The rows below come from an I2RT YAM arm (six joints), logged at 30 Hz.
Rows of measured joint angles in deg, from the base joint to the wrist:
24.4 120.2 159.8 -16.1 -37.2 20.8
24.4 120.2 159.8 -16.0 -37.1 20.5
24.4 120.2 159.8 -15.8 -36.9 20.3
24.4 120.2 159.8 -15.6 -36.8 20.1
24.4 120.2 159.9 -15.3 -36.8 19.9
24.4 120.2 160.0 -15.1 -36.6 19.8
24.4 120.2 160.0 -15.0 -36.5 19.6
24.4 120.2 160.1 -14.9 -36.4 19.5
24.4 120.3 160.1 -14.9 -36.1 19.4
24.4 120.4 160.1 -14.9 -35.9 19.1
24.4 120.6 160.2 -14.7 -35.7 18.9
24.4 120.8 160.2 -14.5 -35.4 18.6
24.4 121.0 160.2 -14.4 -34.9 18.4
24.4 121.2 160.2 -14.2 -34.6 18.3
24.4 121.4 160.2 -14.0 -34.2 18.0
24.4 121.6 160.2 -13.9 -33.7 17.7
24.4 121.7 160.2 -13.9 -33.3 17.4
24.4 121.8 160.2 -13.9 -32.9 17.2
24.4 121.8 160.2 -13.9 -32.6 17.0
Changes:
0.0 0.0 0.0 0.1 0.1 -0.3
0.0 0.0 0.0 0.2 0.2 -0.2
0.0 0.0 0.0 0.2 0.1 -0.2
0.0 0.0 0.1 0.3 0.0 -0.2
0.0 0.0 0.1 0.2 0.2 -0.1
0.0 0.0 0.0 0.1 0.1 -0.2
0.0 0.0 0.1 0.1 0.1 -0.1
0.0 0.1 0.0 0.0 0.3 -0.1
0.0 0.1 0.0 0.0 0.2 -0.3
0.0 0.2 0.1 0.2 0.2 -0.2
0.0 0.2 0.0 0.2 0.3 -0.3
0.0 0.2 0.0 0.1 0.5 -0.2
0.0 0.2 0.0 0.2 0.3 -0.1
0.0 0.2 0.0 0.2 0.4 -0.3
0.0 0.2 0.0 0.1 0.5 -0.3
0.0 0.1 0.0 0.0 0.4 -0.3
0.0 0.1 0.0 0.0 0.4 -0.2
0.0 0.0 0.0 0.0 0.3 -0.2

